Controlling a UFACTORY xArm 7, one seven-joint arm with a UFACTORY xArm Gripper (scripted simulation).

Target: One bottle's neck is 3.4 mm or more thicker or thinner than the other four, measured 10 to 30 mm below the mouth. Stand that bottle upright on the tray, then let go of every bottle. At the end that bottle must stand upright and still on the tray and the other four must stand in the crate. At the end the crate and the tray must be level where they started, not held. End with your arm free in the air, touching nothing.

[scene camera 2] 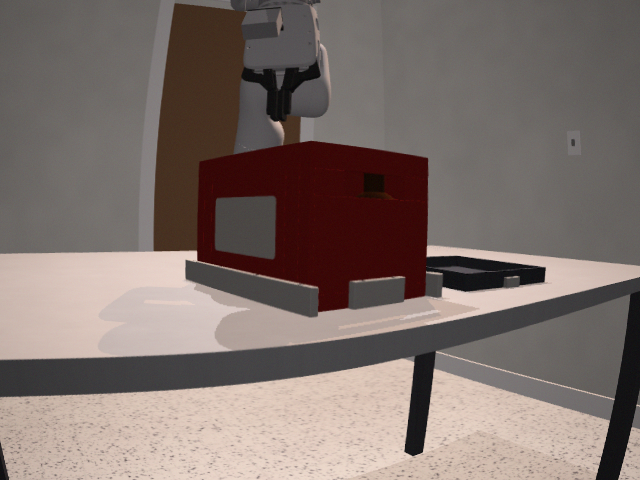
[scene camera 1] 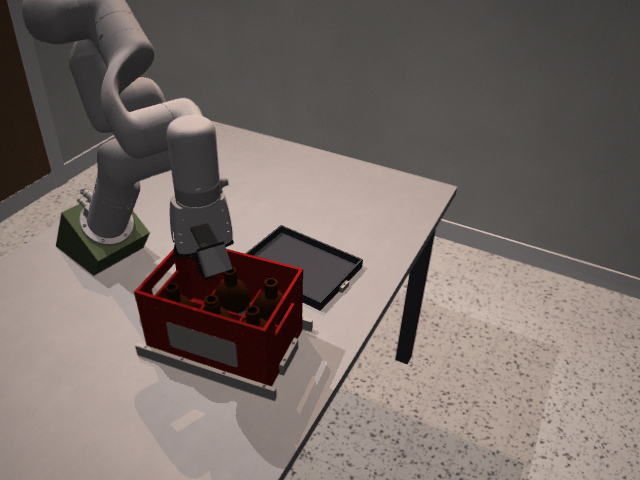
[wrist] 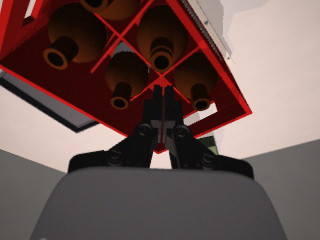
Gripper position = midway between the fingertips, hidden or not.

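Note:
The gripper (scene camera 2: pixel 278 120) is there, and you also get the gripper (scene camera 1: pixel 207 275) in another picture, plus the gripper (wrist: pixel 162 98). There's a red crate (scene camera 2: pixel 280 212), and the wrist view has the red crate (wrist: pixel 82 86) as well. There's a bottle (scene camera 1: pixel 234 296) and also a bottle (scene camera 1: pixel 267 301), and the wrist view has a bottle (wrist: pixel 196 75).

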